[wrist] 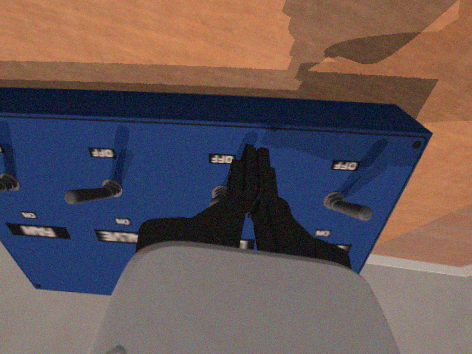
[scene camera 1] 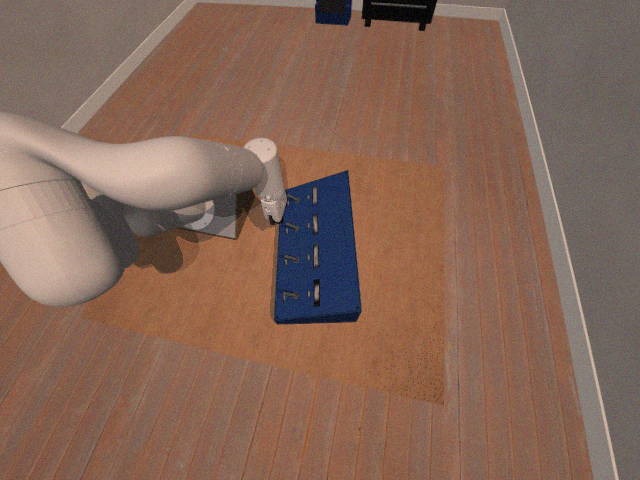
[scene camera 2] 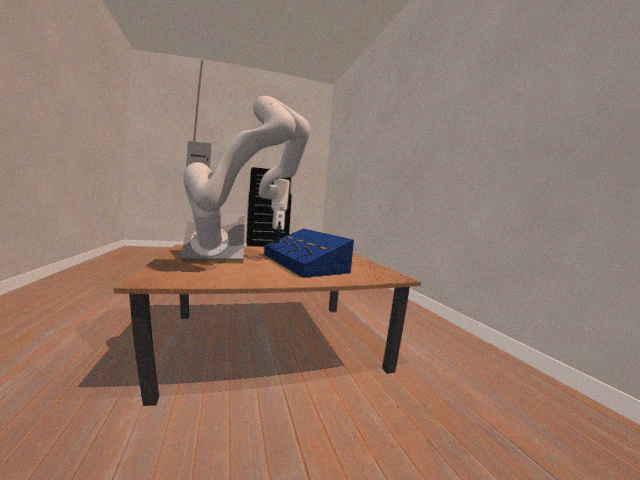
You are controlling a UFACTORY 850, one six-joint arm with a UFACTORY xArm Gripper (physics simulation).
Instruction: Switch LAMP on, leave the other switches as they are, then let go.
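A blue sloped switch panel [scene camera 1: 338,248] [scene camera 2: 333,260] [wrist: 165,135] stands on the table. It carries a row of levers, with OFF plates near its low edge and ON plates further up. In the wrist view, the FAN lever [wrist: 7,183] is at the left edge, then the VALVE lever [wrist: 94,193], a lever base [wrist: 218,193] mostly hidden behind my fingers, and the end lever [wrist: 350,207]. The LAMP name is not readable; two name plates are largely covered. My gripper [scene camera 1: 275,221] [scene camera 2: 277,240] [wrist: 250,160] is shut and empty, fingertips by the partly hidden lever near the low edge. Contact cannot be told.
The panel stands on a wooden table [scene camera 1: 403,310] [scene camera 2: 206,281]. The robot's base plate [scene camera 1: 224,229] [scene camera 2: 235,254] is beside the panel's low side. The end lever is close to the gripper's right in the wrist view. A black rack stands far behind the table.
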